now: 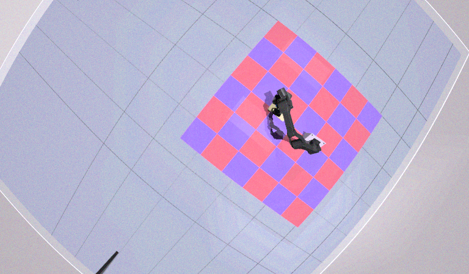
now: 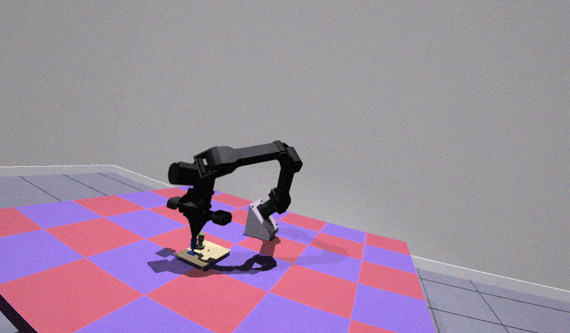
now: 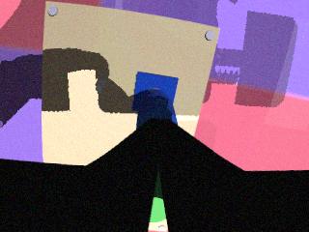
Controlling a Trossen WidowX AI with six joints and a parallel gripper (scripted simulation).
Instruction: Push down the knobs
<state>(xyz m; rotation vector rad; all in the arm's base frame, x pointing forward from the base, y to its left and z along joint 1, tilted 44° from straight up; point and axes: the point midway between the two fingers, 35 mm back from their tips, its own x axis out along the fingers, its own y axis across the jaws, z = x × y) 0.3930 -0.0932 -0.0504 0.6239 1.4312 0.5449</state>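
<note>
My gripper tip is 10 mm above the blue knob. Also, from my gripper tip: green knob (50 mm behind, 20 mm below).
</note>
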